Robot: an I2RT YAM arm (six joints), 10 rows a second.
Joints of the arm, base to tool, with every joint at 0 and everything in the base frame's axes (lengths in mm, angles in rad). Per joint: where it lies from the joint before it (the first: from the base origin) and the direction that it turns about. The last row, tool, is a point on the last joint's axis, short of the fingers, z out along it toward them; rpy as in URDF.
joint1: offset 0 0 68 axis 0 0 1
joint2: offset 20 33.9 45.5 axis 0 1 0
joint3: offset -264 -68.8 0 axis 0 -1 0
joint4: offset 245 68.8 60 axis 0 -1 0
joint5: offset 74 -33.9 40.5 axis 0 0 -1
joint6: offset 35.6 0 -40.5 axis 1 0 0
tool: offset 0 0 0 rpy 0 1.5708 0
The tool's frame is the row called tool.
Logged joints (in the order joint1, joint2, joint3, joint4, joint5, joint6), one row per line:
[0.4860 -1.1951 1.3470 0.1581 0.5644 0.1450]
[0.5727 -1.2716 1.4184 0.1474 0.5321 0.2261]
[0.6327 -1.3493 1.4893 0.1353 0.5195 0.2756]
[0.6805 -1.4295 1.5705 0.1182 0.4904 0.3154]
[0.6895 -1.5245 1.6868 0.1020 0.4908 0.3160]
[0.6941 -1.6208 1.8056 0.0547 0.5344 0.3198]
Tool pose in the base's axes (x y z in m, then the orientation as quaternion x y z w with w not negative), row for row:
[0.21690 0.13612 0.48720 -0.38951 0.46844 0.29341 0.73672]
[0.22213 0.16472 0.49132 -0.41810 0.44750 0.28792 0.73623]
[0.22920 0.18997 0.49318 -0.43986 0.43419 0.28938 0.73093]
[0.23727 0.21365 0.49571 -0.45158 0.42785 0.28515 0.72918]
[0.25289 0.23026 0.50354 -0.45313 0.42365 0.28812 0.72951]
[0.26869 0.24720 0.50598 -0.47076 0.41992 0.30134 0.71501]
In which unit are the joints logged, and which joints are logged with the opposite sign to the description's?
The joints are logged in radians. Opposite sign: joint2, joint5, joint6.
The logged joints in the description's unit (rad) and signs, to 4 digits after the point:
[0.4860 1.1951 1.3470 0.1581 -0.5644 -0.1450]
[0.5727 1.2716 1.4184 0.1474 -0.5321 -0.2261]
[0.6327 1.3493 1.4893 0.1353 -0.5195 -0.2756]
[0.6805 1.4295 1.5705 0.1182 -0.4904 -0.3154]
[0.6895 1.5245 1.6868 0.1020 -0.4908 -0.3160]
[0.6941 1.6208 1.8056 0.0547 -0.5344 -0.3198]

